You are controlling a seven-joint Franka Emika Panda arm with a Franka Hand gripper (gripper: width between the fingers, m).
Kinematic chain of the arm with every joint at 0, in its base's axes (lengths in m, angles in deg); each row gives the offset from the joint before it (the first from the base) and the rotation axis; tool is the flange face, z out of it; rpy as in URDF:
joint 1: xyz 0 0 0.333 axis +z
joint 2: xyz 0 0 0 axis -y
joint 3: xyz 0 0 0.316 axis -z
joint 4: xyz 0.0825 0 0 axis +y
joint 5: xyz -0.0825 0 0.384 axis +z
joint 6: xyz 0 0 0 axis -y
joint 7: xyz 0.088 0 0 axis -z
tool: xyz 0 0 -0.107 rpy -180 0 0
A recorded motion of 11 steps. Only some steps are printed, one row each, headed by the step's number.
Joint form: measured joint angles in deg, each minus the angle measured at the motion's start. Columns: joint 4, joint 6, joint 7, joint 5, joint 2, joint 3, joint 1.
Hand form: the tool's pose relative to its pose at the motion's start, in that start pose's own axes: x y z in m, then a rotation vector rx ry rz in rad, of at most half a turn. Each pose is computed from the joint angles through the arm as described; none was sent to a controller.
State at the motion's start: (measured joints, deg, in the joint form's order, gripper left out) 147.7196 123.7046 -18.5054 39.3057 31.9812 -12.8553 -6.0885
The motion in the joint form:
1: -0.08 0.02 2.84 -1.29 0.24 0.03 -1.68
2: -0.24 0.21 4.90 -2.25 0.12 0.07 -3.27
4: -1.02 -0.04 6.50 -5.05 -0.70 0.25 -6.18
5: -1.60 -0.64 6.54 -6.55 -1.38 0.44 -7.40
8: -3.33 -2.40 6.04 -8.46 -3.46 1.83 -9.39
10: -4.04 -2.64 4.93 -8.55 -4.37 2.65 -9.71
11: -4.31 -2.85 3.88 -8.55 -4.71 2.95 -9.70
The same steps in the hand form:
1: 0.0017 0.0103 -0.0068 -0.0239 0.0124 0.0608
2: 0.0040 0.0208 -0.0121 -0.0425 0.0246 0.1122
4: 0.0089 0.0413 -0.0211 -0.0856 0.0302 0.1610
5: 0.0112 0.0508 -0.0243 -0.1041 0.0216 0.1701
8: 0.0174 0.0731 -0.0319 -0.1128 0.0015 0.1976
10: 0.0207 0.0810 -0.0349 -0.1063 0.0018 0.1953
11: 0.0218 0.0830 -0.0355 -0.1024 -0.0013 0.1817

